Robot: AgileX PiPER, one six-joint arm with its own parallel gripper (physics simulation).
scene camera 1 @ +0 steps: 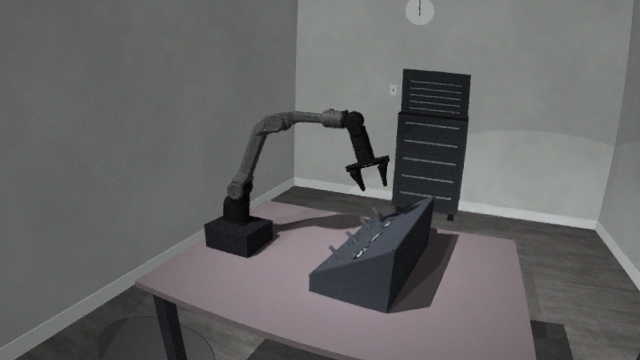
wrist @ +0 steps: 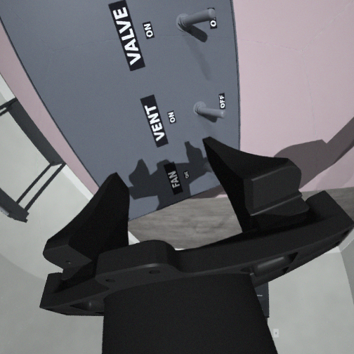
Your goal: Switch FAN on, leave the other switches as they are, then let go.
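Note:
A dark sloped switch panel [scene camera 1: 372,280] [wrist: 75,65] stands on the table. The FAN label [wrist: 173,178] lies in the gripper's shadow; its ON mark shows, but its lever is hidden behind a finger in the wrist view. In the scene view the FAN lever [scene camera 1: 377,214] is the farthest one. The VENT lever [wrist: 210,110] [scene camera 1: 364,223] and the VALVE lever [wrist: 197,19] [scene camera 1: 351,237] lean toward their OFF side. The nearest lever [scene camera 1: 334,251] also stands up from the slope. My gripper [scene camera 1: 374,188] [wrist: 162,165] is open and empty, above the panel's far end, touching no lever.
The pink table [scene camera 1: 280,295] [wrist: 290,65] carries the panel and the arm's black base [scene camera 1: 226,238]. A dark drawer cabinet [scene camera 1: 431,135] stands behind the table, near the back wall. The panel's high edge faces away from the arm's base.

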